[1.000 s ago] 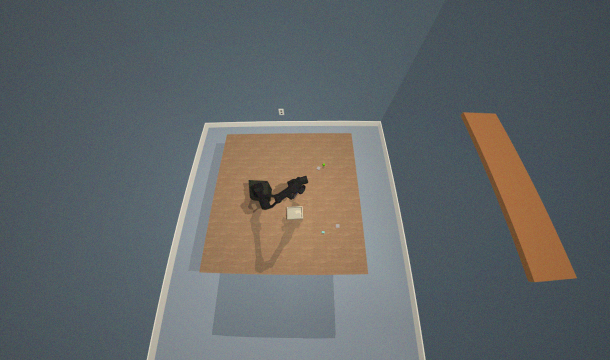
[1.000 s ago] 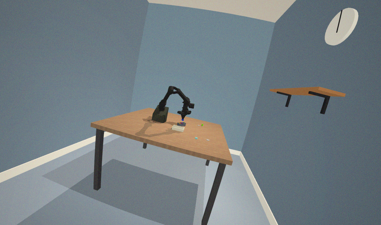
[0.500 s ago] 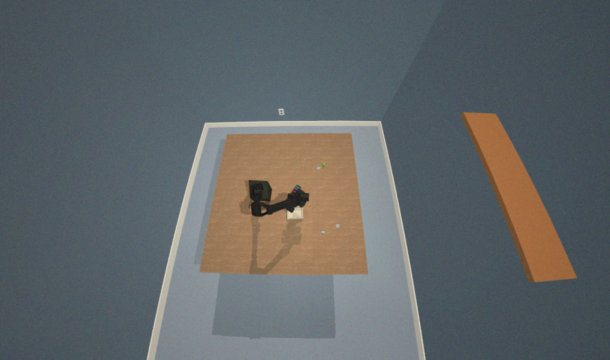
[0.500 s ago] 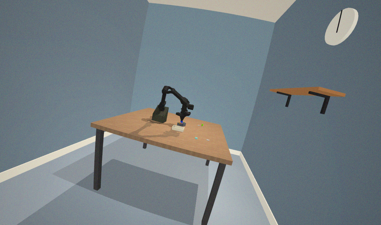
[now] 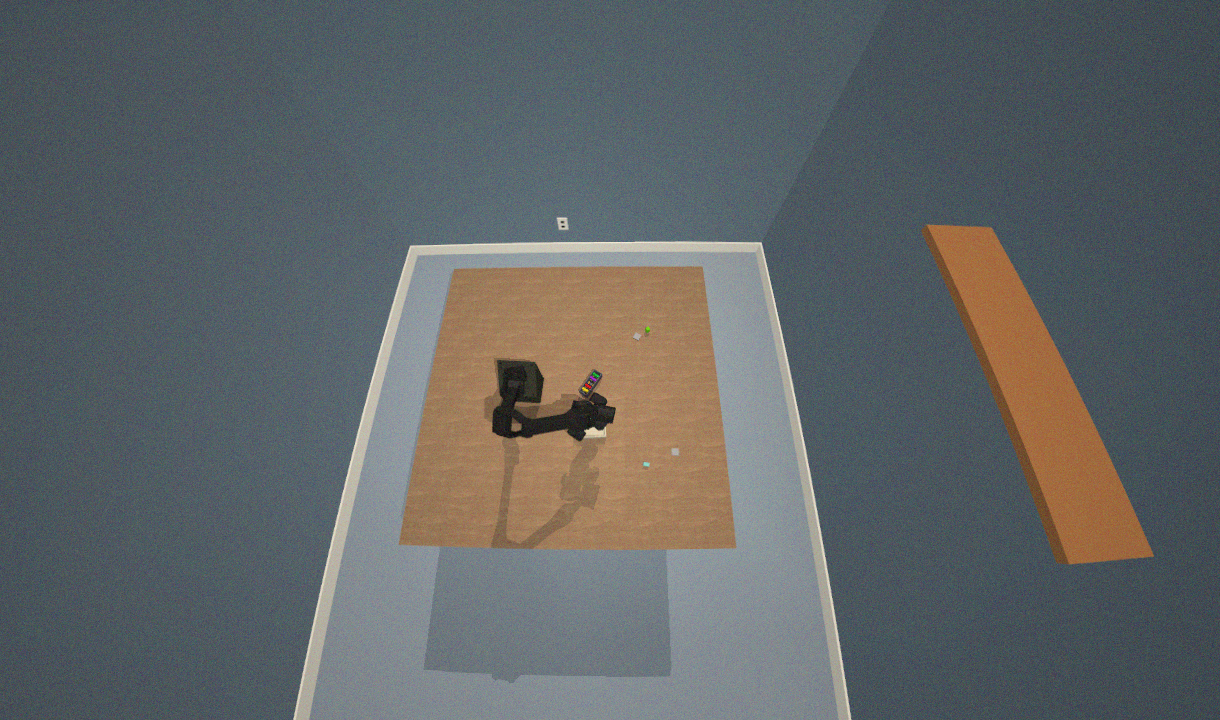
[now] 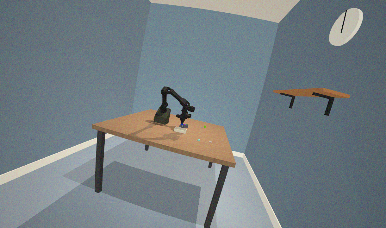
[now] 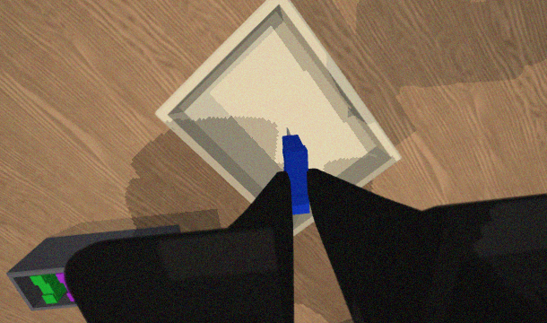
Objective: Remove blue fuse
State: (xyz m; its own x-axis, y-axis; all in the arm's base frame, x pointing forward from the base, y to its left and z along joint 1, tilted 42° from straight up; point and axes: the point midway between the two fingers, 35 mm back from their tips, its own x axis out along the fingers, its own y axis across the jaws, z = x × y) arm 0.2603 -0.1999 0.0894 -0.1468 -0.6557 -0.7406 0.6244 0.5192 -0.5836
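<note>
My gripper tip is now 10 mm above the blue fuse. The rest, counted from my gripper tip: cyan piece 210 mm ahead, 180 mm to the right, 90 mm below; then tray 90 mm below; then green piece 310 mm ahead, 420 mm to the left, 80 mm below.
</note>
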